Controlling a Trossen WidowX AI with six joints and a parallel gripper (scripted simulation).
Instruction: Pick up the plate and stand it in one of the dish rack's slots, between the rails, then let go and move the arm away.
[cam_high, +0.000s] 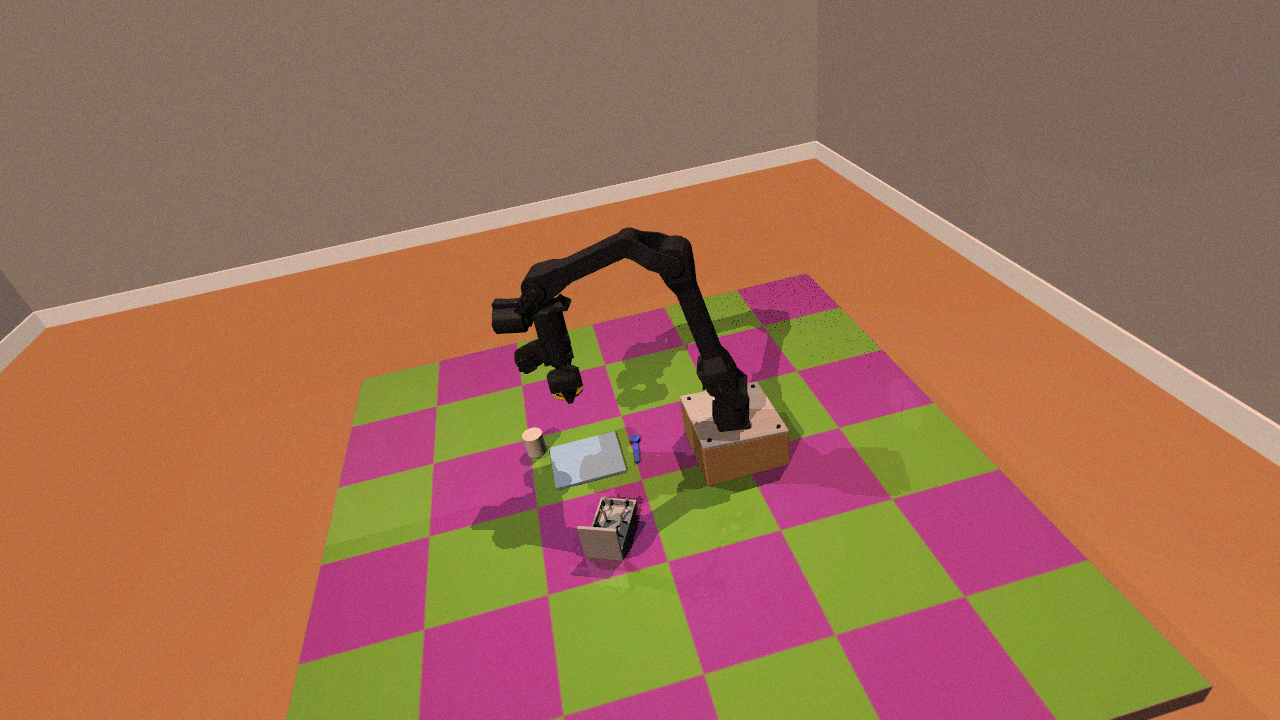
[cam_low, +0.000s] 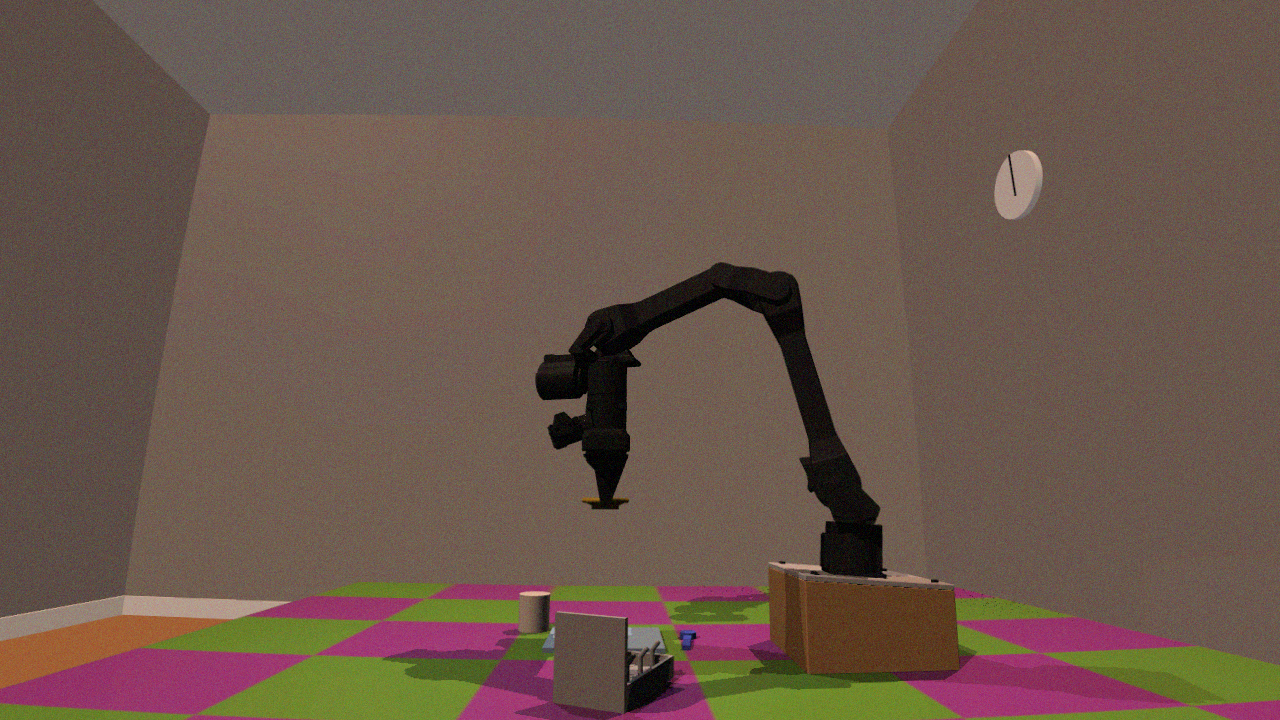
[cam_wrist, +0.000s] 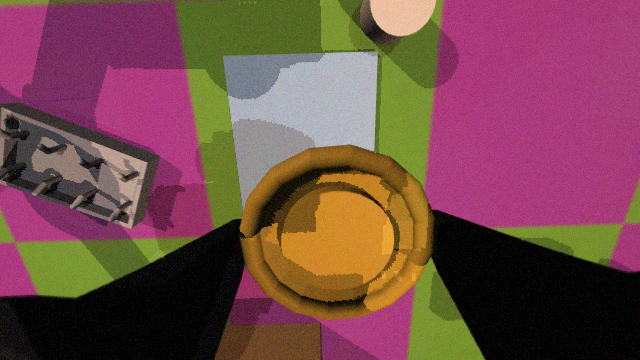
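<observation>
My gripper tip is 50 mm past the grey dish rack, 220 mm to the right of it and 150 mm above it. Also, from my gripper tip: yellow plate 10 mm above; beige cylinder 110 mm ahead, 40 mm to the right, 150 mm below; light blue mat 10 mm behind, 20 mm to the left, 170 mm below.
</observation>
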